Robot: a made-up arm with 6 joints. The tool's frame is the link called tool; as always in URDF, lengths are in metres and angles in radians. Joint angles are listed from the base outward.
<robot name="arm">
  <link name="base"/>
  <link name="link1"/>
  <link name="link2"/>
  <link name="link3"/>
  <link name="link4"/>
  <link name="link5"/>
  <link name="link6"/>
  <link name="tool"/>
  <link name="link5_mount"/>
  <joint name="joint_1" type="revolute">
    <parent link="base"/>
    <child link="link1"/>
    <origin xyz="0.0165 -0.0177 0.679"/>
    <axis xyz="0 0 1"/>
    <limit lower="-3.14" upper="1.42"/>
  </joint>
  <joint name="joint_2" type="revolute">
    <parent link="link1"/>
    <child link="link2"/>
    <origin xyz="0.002 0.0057 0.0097"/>
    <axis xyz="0 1 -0.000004"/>
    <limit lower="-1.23" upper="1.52"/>
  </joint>
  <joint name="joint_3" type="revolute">
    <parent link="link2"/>
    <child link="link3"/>
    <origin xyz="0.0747 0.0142 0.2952"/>
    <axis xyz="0 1 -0.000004"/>
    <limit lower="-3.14" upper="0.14"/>
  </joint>
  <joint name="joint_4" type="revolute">
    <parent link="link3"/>
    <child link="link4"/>
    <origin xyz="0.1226 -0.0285 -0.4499"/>
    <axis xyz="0 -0.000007 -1"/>
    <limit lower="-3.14" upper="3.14"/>
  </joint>
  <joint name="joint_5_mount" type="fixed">
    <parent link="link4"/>
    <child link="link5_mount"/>
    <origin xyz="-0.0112 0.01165 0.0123"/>
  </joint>
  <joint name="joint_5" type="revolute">
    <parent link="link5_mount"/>
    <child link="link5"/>
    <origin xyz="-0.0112 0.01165 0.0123"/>
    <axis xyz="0 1 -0.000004"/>
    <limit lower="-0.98" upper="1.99"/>
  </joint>
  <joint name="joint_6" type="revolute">
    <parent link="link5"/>
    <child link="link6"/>
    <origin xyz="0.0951 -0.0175 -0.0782"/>
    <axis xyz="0 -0.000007 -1"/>
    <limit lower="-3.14" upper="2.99"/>
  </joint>
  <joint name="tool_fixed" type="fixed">
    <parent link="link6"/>
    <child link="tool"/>
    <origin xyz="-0.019 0.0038 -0.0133" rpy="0 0 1.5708"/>
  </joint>
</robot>
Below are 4 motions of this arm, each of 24 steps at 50 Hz.
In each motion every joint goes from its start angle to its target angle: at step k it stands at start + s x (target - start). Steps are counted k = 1, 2, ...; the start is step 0. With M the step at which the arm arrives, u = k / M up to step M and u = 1 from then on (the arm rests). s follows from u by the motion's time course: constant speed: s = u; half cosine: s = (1 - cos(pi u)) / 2; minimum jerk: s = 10 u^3 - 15 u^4 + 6 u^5.
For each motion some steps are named. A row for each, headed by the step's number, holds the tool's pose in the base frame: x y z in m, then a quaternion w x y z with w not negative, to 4 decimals.
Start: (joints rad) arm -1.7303 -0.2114 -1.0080 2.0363 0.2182 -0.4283
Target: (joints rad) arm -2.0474 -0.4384 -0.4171 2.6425 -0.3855 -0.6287
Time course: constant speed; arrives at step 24
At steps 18, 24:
18: -0.1868 -0.3672 0.7514 0.3448 -0.3120 -0.2082 -0.8605
24: -0.1804 -0.2973 0.7084 0.2719 -0.2407 -0.1167 -0.9244

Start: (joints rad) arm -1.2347 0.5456 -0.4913 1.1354 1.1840 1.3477
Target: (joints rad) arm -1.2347 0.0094 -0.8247 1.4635 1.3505 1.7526
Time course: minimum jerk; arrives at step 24
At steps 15, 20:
15: 0.2652 -0.4905 0.5815 0.3473 0.5792 -0.0513 -0.7357
20: 0.2810 -0.5252 0.6917 0.3416 0.6050 -0.1173 -0.7096

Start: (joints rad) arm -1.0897 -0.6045 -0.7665 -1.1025 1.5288 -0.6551
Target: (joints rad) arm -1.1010 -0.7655 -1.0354 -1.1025 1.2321 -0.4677
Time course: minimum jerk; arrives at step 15
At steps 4, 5, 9, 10, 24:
4: 0.1099 -0.4262 0.9724 0.6920 0.0691 0.5167 0.4994
5: 0.1104 -0.4233 0.9908 0.6984 0.0379 0.5194 0.4910
9: 0.1070 -0.3950 1.0903 0.7179 -0.1292 0.5259 0.4374
10: 0.1049 -0.3855 1.1128 0.7188 -0.1669 0.5255 0.4235
24: 0.0994 -0.3636 1.1559 0.7166 -0.2396 0.5227 0.3947

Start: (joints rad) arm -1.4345 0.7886 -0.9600 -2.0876 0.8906 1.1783
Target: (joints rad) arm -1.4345 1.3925 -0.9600 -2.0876 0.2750 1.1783
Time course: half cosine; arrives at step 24
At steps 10, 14, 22, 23, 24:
10: 0.0400 -0.3850 0.2234 0.8190 -0.0193 0.3130 0.4805
14: 0.0457 -0.2977 0.1784 0.8344 0.0613 0.2074 0.5069
22: 0.0515 -0.1739 0.1458 0.8384 0.1740 0.0597 0.5131
23: 0.0517 -0.1695 0.1452 0.8382 0.1781 0.0544 0.5126
24: 0.0517 -0.1680 0.1450 0.8381 0.1795 0.0526 0.5125

